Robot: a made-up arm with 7 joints. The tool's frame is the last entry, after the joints. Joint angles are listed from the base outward. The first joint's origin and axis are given. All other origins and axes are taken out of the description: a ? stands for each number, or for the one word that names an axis. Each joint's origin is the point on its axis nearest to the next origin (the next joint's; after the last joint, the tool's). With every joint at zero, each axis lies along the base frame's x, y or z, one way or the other. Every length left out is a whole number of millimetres.
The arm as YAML. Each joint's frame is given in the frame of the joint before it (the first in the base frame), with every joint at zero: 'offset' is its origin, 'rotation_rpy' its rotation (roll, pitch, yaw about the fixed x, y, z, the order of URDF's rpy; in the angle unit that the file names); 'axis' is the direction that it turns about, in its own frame. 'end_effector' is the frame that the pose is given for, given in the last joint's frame.
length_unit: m
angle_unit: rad
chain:
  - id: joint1
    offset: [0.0, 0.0, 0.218]
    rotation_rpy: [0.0, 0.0, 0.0]
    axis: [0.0, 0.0, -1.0]
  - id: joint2
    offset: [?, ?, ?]
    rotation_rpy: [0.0, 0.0, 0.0]
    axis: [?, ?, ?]
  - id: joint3
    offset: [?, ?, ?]
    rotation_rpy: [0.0, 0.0, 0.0]
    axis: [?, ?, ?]
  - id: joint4
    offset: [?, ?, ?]
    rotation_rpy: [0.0, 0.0, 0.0]
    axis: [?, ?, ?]
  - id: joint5
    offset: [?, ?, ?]
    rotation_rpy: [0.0, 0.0, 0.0]
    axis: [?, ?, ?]
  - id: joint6
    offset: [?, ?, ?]
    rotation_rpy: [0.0, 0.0, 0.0]
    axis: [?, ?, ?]
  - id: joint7
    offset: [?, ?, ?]
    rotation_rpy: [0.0, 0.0, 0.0]
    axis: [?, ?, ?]
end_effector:
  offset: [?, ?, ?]
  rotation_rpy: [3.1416, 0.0, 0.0]
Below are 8 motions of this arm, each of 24 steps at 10 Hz.
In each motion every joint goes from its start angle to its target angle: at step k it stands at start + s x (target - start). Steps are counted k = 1, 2, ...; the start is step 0. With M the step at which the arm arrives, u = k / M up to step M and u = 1 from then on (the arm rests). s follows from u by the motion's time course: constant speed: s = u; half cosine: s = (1 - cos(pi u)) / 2; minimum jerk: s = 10 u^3 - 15 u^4 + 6 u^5.
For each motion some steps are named. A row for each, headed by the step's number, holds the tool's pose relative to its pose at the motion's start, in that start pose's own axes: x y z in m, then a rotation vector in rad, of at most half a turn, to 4 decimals.
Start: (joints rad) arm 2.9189 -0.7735 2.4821 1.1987 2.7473 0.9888 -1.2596
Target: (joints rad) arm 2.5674 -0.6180 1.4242 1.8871 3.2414 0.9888 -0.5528
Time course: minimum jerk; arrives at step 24
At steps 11, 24:
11: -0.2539 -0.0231 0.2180 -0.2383 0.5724 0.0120
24: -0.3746 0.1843 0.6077 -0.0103 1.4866 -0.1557

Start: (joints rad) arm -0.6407 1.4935 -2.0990 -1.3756 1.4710 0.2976 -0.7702
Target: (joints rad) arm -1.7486 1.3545 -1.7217 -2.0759 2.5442 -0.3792 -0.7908
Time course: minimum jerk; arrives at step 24
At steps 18, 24:
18: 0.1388 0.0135 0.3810 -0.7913 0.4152 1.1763
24: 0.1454 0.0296 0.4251 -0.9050 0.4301 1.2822

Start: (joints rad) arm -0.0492 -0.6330 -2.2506 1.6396 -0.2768 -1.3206 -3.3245
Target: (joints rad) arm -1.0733 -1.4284 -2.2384 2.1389 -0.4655 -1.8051 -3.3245
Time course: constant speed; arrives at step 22
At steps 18, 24:
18: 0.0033 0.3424 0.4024 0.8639 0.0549 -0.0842
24: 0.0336 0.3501 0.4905 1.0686 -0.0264 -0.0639

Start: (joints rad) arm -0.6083 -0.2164 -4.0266 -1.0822 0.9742 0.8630 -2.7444
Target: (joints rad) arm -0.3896 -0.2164 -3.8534 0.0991 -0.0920 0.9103 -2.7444
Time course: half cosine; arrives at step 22
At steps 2, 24:
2: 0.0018 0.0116 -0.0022 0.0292 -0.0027 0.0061
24: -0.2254 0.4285 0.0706 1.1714 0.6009 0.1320

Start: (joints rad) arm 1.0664 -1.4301 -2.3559 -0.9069 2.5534 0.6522 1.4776
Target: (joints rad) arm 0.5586 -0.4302 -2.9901 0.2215 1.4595 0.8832 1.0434
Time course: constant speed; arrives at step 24
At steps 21, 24:
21: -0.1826 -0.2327 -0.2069 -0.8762 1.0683 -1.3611
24: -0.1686 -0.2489 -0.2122 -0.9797 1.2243 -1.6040

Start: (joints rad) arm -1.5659 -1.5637 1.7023 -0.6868 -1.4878 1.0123 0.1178
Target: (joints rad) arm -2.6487 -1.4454 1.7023 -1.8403 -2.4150 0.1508 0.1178
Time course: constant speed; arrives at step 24
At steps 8, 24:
8: 0.0915 0.0244 0.0207 -0.2802 0.2689 -0.2249
24: 0.2766 0.0191 0.1814 -0.6443 0.7980 -0.9560

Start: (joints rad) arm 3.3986 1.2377 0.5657 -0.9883 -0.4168 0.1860 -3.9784
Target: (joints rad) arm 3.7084 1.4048 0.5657 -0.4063 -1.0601 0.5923 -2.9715
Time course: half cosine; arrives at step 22
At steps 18, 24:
18: -0.0812 -0.4194 0.2274 -0.7100 0.7077 0.2466
24: -0.0829 -0.4446 0.2601 -0.7406 0.7691 0.2424

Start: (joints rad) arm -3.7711 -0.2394 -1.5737 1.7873 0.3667 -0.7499 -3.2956
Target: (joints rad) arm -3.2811 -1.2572 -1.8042 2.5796 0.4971 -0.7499 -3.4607
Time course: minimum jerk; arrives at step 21
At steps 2, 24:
2: -0.0027 0.0028 0.0007 0.0037 0.0083 0.0051
24: -0.3377 0.0818 0.3592 0.1080 1.4436 0.5746

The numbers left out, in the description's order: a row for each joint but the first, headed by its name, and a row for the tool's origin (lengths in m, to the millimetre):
joint2: xyz 0.0 -0.011 0.0, axis 0.0 1.0 0.0
joint3: xyz 0.0 0.0 0.401, axis 0.0 0.0 -1.0
joint4: xyz 0.0 -0.012 0.0, axis 0.0 1.0 0.0
joint5: xyz 0.0 0.0 0.344, axis 0.0 0.0 -1.0
joint6: xyz 0.0 0.0 0.0, axis 0.0 1.0 0.0
joint7: xyz 0.0 0.0 0.136, axis 0.0 0.0 -1.0
tool: xyz 0.0 0.0 0.0

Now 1 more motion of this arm.
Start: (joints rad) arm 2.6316 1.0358 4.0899 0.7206 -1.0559 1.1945 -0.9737
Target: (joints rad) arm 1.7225 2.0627 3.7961 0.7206 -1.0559 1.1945 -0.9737
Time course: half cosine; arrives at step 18
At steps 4, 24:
4: -0.0426 -0.0079 0.0634 -0.1199 -0.0872 -0.0909
24: -0.4560 0.3685 0.4701 -1.0770 -0.3055 -0.7986

